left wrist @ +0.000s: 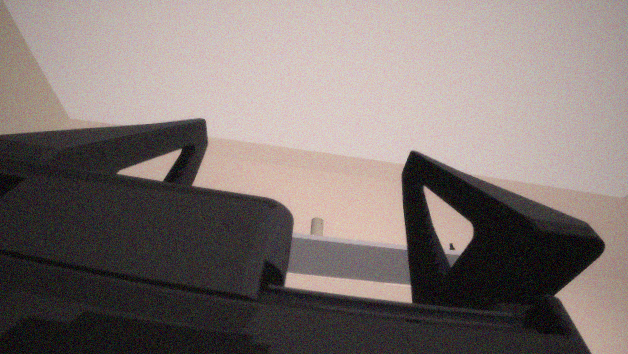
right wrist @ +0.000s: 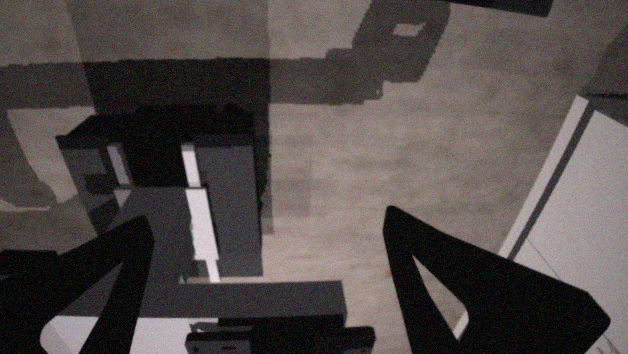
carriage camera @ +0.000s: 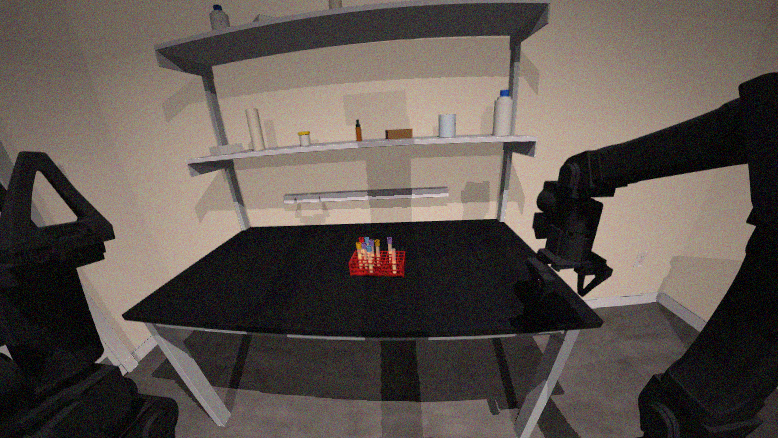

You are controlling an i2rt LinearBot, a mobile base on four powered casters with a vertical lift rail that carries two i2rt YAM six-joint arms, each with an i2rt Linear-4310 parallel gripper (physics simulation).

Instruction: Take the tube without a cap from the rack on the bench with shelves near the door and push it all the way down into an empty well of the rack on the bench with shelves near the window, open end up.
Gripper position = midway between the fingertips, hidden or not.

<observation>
my right gripper: right wrist 268,223; carriage camera 559,297; not seen in the left wrist view (out of frame)
red tube rack: carriage camera 385,269; not seen in the left wrist view (out of frame); not seen in the right wrist view (out of frame)
</observation>
